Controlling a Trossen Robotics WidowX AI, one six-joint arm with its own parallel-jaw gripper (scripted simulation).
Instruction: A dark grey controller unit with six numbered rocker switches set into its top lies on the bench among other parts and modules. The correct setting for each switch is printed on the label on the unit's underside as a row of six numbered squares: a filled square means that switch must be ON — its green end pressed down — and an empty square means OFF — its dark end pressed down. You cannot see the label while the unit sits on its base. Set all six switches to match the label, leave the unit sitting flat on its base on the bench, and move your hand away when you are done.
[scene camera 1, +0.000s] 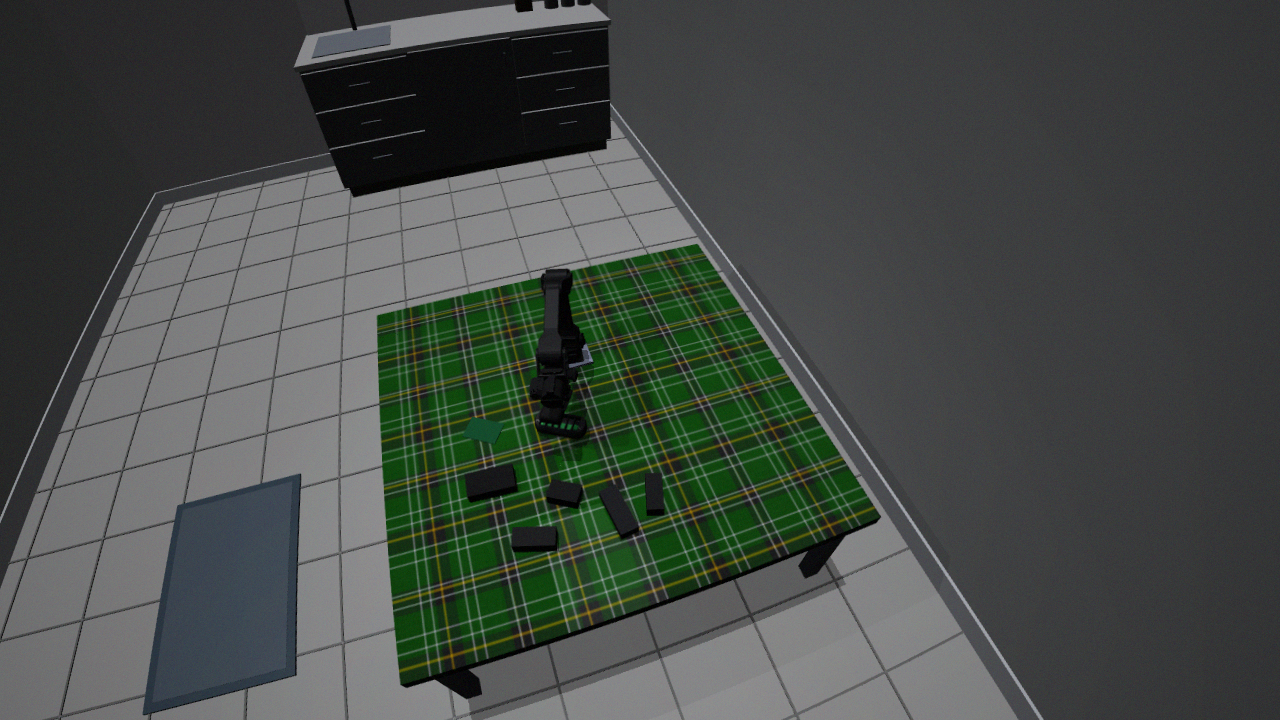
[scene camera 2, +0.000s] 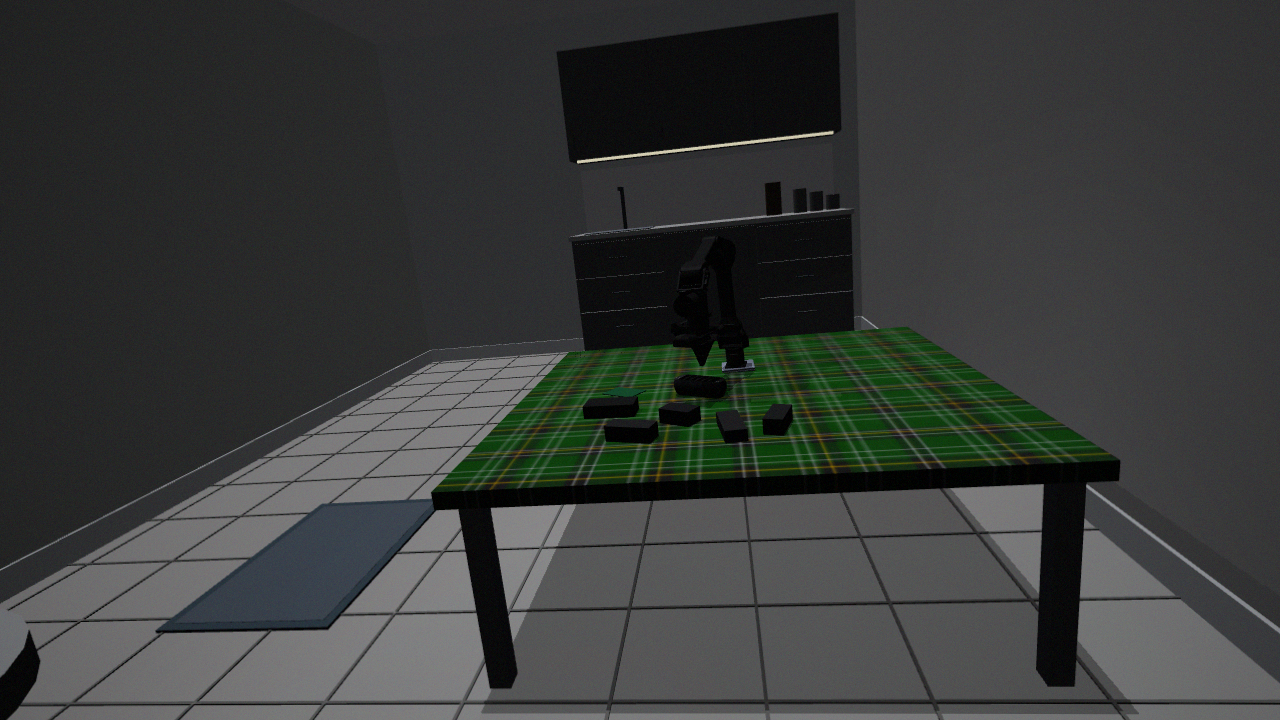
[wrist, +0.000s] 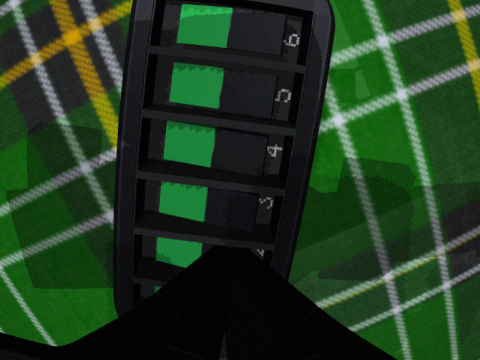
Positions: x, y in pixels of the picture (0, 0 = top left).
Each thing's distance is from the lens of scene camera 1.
gripper (scene camera 1: 562, 412): 161 cm
green board (scene camera 1: 482, 430): 172 cm
